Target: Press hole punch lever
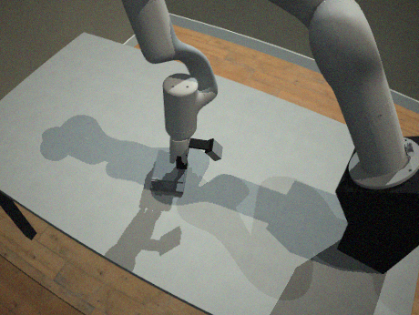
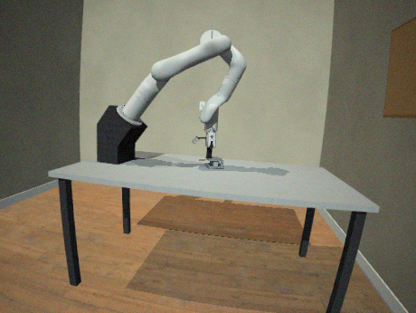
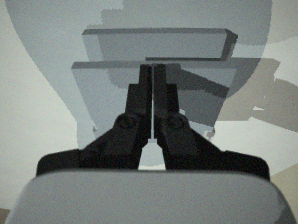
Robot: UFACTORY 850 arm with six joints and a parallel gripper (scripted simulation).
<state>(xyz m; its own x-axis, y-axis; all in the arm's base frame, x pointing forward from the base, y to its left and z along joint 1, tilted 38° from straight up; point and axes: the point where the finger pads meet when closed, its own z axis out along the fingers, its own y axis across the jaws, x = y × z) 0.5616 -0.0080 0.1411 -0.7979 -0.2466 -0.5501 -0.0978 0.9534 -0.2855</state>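
Right now my hand is 50 mm short of the hole punch, 50 mm above it and 10 mm to the right of it.
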